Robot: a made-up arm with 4 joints. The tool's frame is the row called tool. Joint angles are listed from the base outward. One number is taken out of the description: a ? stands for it. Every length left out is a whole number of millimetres.
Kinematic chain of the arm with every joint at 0, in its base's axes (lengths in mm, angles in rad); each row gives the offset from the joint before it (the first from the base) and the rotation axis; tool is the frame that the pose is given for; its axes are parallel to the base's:
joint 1: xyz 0 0 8 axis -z
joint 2: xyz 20 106 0 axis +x
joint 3: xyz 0 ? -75 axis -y
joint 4: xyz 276 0 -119 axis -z
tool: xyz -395 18 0
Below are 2 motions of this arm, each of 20 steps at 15 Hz.
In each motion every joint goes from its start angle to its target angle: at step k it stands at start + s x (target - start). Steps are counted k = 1, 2, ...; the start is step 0. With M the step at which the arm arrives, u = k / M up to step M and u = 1 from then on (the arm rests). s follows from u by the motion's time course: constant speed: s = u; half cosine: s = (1 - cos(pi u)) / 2; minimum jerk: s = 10 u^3 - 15 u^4 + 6 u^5.
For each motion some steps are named. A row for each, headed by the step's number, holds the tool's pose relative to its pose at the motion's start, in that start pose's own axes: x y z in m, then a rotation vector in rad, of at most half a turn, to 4 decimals.
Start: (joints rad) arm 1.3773 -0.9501 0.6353 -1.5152
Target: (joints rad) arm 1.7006 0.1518 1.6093 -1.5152
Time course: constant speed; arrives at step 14
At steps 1, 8, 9, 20:
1: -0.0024 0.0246 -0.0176 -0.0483 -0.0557 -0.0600
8: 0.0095 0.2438 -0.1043 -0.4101 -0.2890 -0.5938
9: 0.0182 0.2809 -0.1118 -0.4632 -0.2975 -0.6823
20: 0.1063 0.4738 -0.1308 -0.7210 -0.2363 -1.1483

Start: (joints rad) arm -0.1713 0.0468 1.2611 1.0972
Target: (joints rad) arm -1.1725 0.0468 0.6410 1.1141
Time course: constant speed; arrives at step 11
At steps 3, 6, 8, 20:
3: -0.0556 -0.0286 0.0733 -0.0466 0.3068 0.1003
6: -0.0916 -0.0717 0.1579 -0.0969 0.5947 0.2438
8: -0.1020 -0.1084 0.2173 -0.1303 0.7730 0.3628
20: -0.0939 -0.1737 0.3045 -0.1766 1.0148 0.5757

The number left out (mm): -137
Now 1 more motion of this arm.
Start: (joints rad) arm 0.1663 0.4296 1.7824 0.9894
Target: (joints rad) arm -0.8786 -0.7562 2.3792 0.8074
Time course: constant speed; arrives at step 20
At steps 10, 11, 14, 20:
10: -0.0166 -0.0758 0.1965 0.5830 0.4413 0.4440
11: -0.0098 -0.0844 0.2130 0.6599 0.4819 0.4717
14: 0.0168 -0.1101 0.2554 0.9067 0.5960 0.5332
20: 0.0864 -0.1575 0.3057 1.4595 0.7771 0.5506

